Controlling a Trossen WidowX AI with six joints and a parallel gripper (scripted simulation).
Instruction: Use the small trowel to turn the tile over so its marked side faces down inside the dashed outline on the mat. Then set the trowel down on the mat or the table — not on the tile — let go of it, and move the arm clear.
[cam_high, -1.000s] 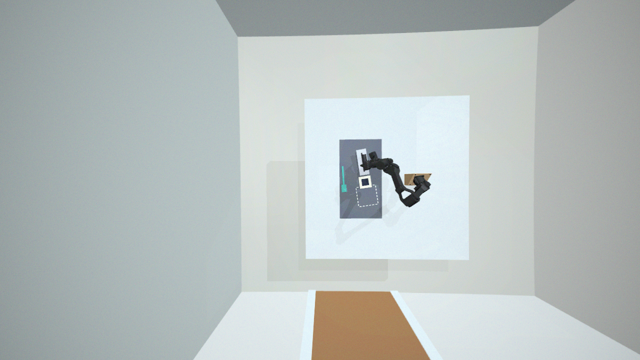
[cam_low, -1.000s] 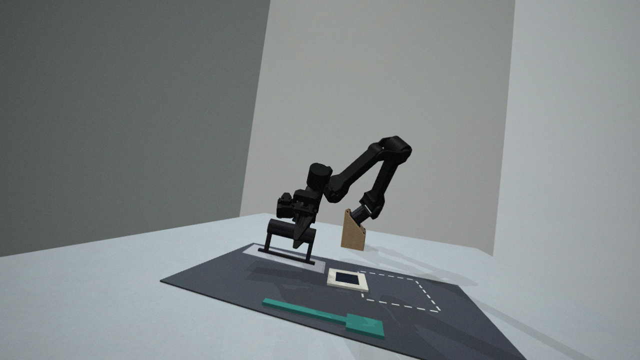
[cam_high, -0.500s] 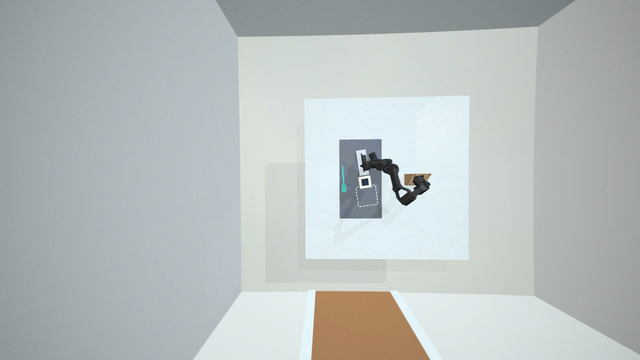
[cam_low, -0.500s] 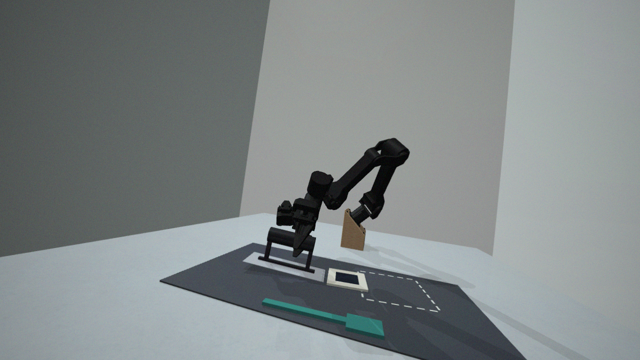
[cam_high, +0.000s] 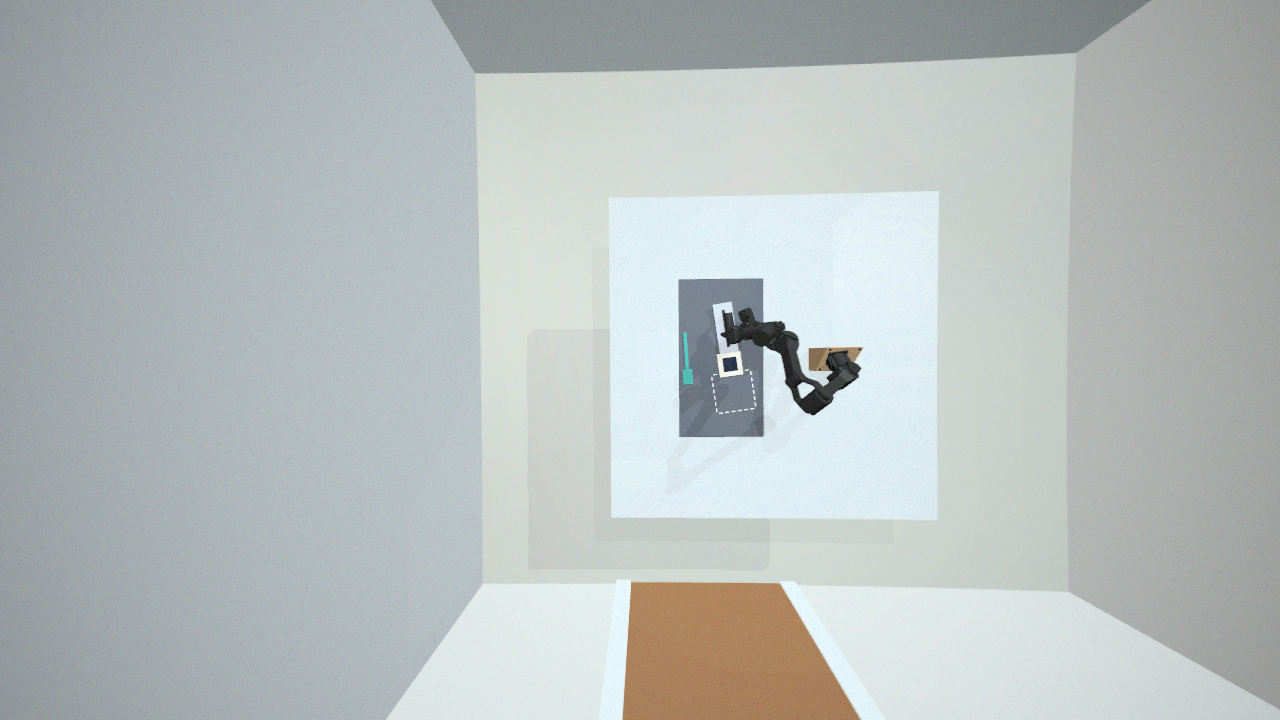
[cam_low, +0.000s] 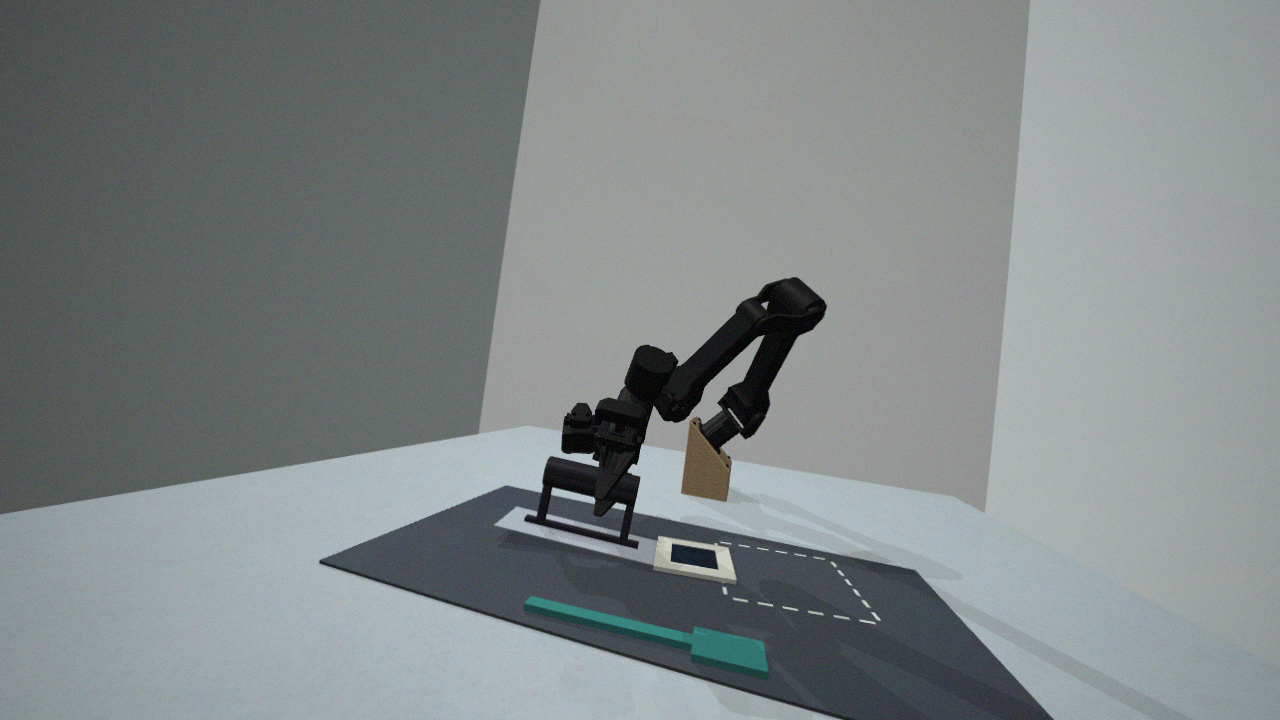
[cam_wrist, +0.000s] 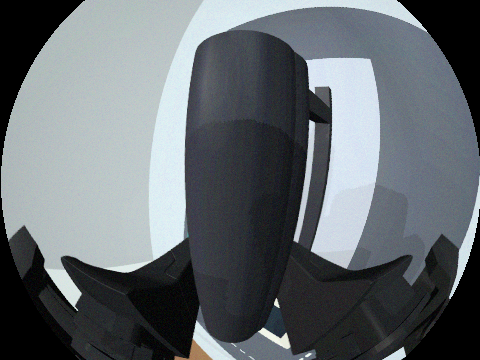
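Now: gripper tip 1 cm short of the dark mat, 9 cm to the right of it and 7 cm above it. Also, from my gripper tip: teal trowel (15 cm ahead, 10 cm to the left, 5 cm below); cream tile (2 cm behind, 12 cm to the left, 5 cm below).
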